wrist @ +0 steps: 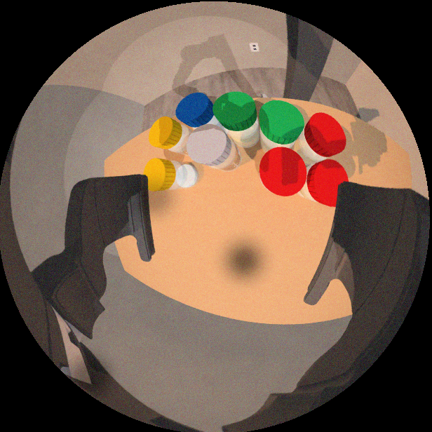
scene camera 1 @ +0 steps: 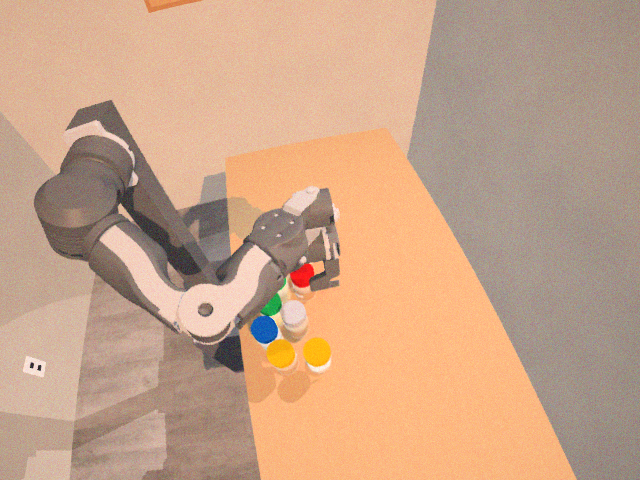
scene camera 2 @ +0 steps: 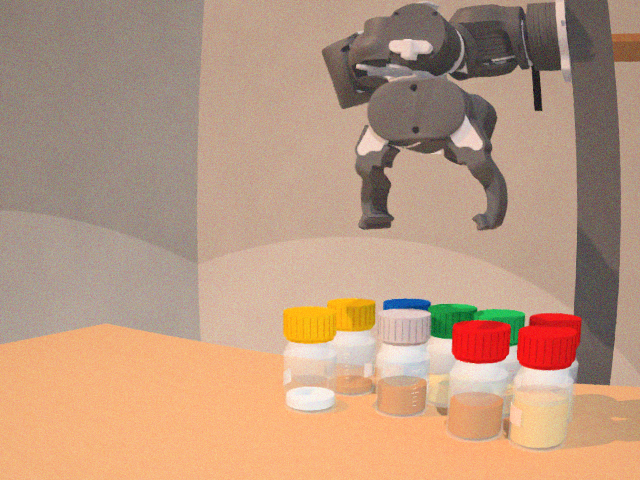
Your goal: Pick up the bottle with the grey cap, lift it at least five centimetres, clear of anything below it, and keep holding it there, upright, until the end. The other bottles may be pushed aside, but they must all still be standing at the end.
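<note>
The grey-capped bottle (scene camera 1: 294, 314) (scene camera 2: 403, 356) (wrist: 207, 146) stands upright on the table (scene camera 1: 413, 361) (scene camera 2: 155, 413) (wrist: 200, 225), with brown contents. My gripper (scene camera 2: 433, 225) (wrist: 223, 230) is open and empty, fingers wide apart, high above the bottle tops. In the wrist view the bottle lies beyond the fingertips, towards the upper left. A blue-capped bottle (scene camera 1: 264, 329) (scene camera 2: 406, 303) (wrist: 195, 109) and a green-capped bottle (scene camera 1: 270, 303) (scene camera 2: 452, 321) (wrist: 235, 111) stand close behind it; whether they touch it I cannot tell.
Two yellow-capped bottles (scene camera 1: 316, 352) (scene camera 1: 281, 353) (scene camera 2: 309, 325) (scene camera 2: 351, 314) (wrist: 161, 175) (wrist: 166, 133) stand on one side. A second green-capped bottle (scene camera 2: 501, 325) (wrist: 281, 122) and three red-capped bottles (scene camera 2: 480, 341) (scene camera 2: 546, 347) (wrist: 282, 171) (wrist: 325, 135) stand on the other, all upright.
</note>
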